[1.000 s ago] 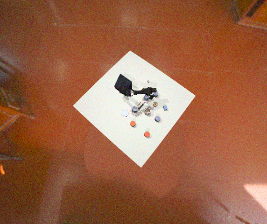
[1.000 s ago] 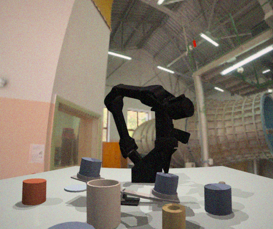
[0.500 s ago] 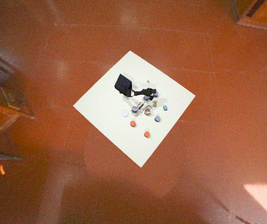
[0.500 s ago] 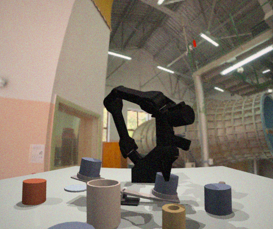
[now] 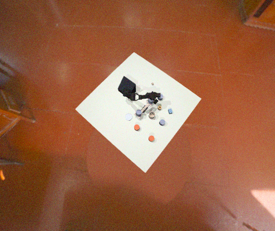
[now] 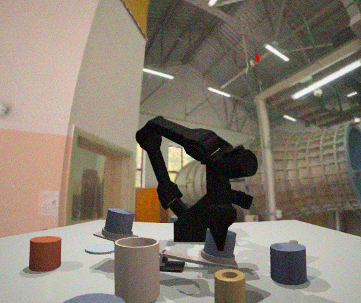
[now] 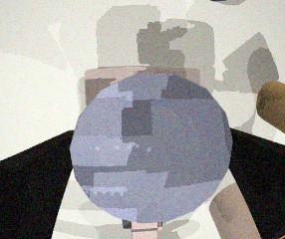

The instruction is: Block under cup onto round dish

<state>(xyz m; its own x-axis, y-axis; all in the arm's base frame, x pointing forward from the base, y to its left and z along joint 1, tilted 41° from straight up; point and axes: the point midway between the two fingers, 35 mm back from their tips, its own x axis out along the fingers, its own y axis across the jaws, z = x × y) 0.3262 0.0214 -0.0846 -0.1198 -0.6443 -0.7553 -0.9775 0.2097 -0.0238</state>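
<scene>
Now: the bead 270 mm to the left of my gripper tip, 120 mm behind it and 50 mm below it. The rest, counted from my gripper tip: tan hollow cup 170 mm to the right, 110 mm ahead, 10 mm below; blue cube 300 mm ahead, 40 mm below, 20 mm to the left; grey block 20 mm below.
</scene>
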